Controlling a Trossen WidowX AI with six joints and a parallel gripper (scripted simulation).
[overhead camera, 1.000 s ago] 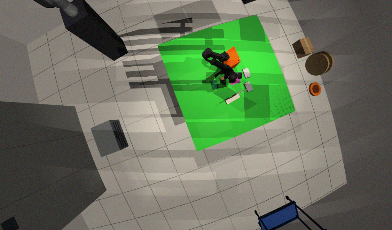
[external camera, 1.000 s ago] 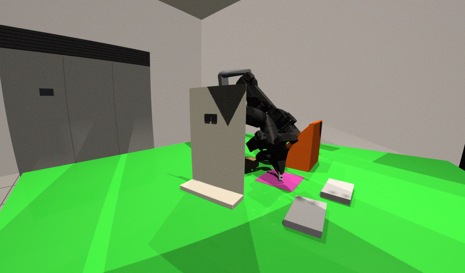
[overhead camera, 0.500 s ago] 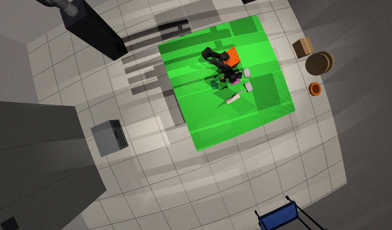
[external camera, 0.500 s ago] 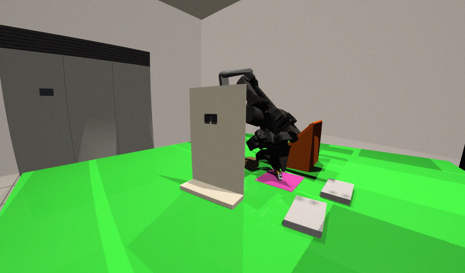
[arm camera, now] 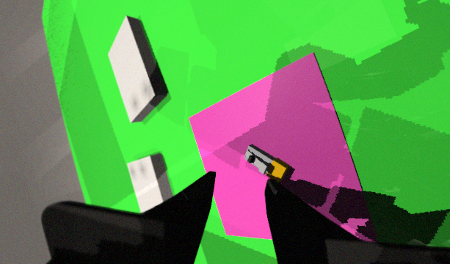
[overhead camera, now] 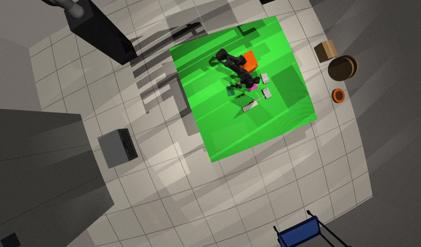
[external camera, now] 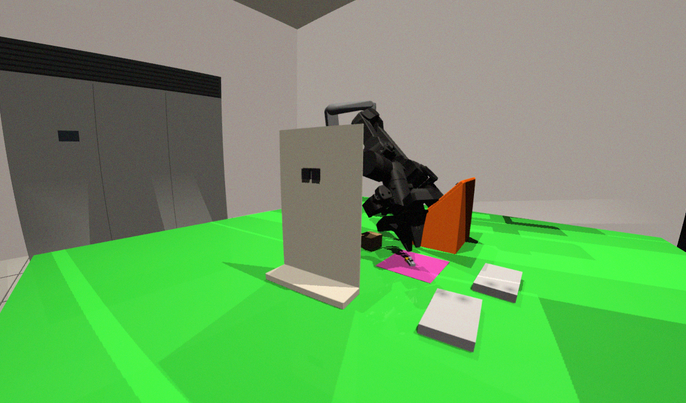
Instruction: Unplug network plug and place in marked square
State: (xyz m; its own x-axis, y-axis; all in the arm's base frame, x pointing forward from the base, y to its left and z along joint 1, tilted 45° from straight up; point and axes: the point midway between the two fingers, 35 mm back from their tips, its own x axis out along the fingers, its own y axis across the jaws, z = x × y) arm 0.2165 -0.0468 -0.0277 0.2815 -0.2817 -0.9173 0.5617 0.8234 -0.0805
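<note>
The yellow plug lies 30 mm below my gripper tip. From my gripper tip the other things lie so: beige upright panel (180 mm ahead, 130 mm to the right, 90 mm above); then pink square (30 mm below).
</note>
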